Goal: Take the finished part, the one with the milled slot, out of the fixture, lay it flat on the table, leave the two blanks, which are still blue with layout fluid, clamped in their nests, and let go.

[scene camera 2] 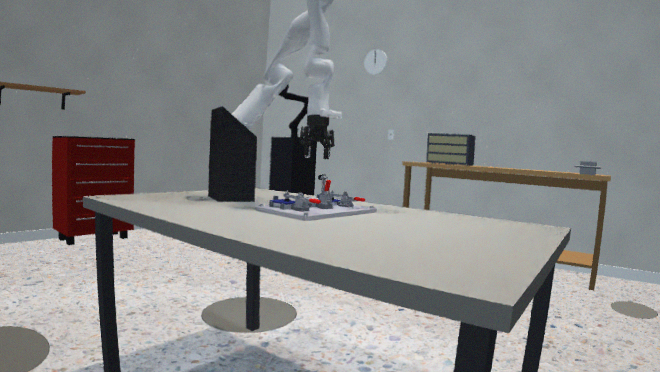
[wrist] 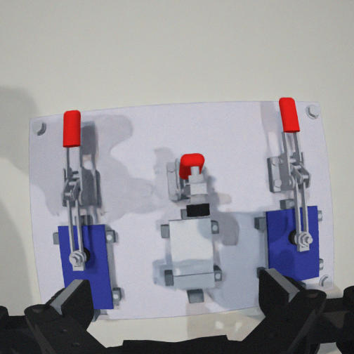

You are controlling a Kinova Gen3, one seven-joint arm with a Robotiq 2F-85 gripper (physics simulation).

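Seen in the pictures: gripper, between the fingertips: [scene camera 2: 317,158]; arm's base, origin of its link: [scene camera 2: 236,127].
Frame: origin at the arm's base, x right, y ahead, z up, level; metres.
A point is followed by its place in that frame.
Observation:
The finished part [wrist: 192,247], a bare silvery block with a step line across its lower portion, lies in the middle nest of the pale fixture plate [scene camera 2: 350,212] {x -0.074, y 0.547, z -0.274 m} [wrist: 145,125]. Its toggle clamp [scene camera 2: 325,190] {x -0.037, y 0.466, z -0.209 m} [wrist: 198,189] is swung up, with the black pad clear of the block's top face. The left blank [wrist: 97,285] and right blank [wrist: 282,260] are blue, each in its nest under a lowered clamp arm. My gripper [scene camera 2: 317,155] {x -0.066, y 0.394, z -0.106 m} [wrist: 174,294] is open and empty, above the fixture; in the wrist view its fingers stand wide, either side of the middle nest. The slot is hard to make out.
Red clamp handles [wrist: 72,128] [wrist: 289,115] point outward at both sides. The table [scene camera 2: 425,250] {x 0.176, y 0.966, z -0.284 m} [wrist: 175,50] extends around the plate. The black robot pedestal [scene camera 2: 232,160] {x 0.077, y 0.093, z -0.130 m} stands at the plate's left. A red cabinet [scene camera 2: 100,182] and a wooden bench [scene camera 2: 505,173] stand beyond the table.

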